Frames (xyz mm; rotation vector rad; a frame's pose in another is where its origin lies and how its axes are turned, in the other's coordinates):
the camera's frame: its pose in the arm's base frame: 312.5 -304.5 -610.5 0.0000 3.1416 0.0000
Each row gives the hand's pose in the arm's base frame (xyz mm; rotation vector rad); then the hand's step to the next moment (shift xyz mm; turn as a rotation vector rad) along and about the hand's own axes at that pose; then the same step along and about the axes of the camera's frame.
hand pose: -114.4 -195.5 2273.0 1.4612 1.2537 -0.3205
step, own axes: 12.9 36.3 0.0 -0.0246 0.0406 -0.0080
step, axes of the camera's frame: -34.6 13.6 -10.1 -0.0198 0.0021 -0.0438
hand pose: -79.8 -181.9 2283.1 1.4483 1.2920 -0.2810
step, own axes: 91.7 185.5 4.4 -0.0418 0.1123 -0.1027
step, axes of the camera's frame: -185.4 86.4 -31.7 -0.0272 0.0856 -0.1298
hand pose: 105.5 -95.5 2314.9 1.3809 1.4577 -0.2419
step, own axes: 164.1 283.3 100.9 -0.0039 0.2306 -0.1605
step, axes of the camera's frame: -322.6 111.6 28.7 -0.1017 0.1876 -0.1828
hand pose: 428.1 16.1 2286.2 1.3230 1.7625 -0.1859
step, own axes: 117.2 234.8 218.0 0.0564 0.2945 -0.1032
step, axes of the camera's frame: -313.4 51.4 124.7 -0.1851 0.2225 -0.1297
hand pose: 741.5 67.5 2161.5 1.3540 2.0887 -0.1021
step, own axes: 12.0 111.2 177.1 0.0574 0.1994 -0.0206
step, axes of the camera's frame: -173.4 -7.8 117.3 -0.1433 0.1466 -0.0382
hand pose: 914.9 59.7 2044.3 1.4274 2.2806 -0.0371
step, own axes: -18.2 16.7 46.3 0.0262 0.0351 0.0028
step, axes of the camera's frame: -37.5 -19.4 31.2 -0.0216 0.0378 0.0052
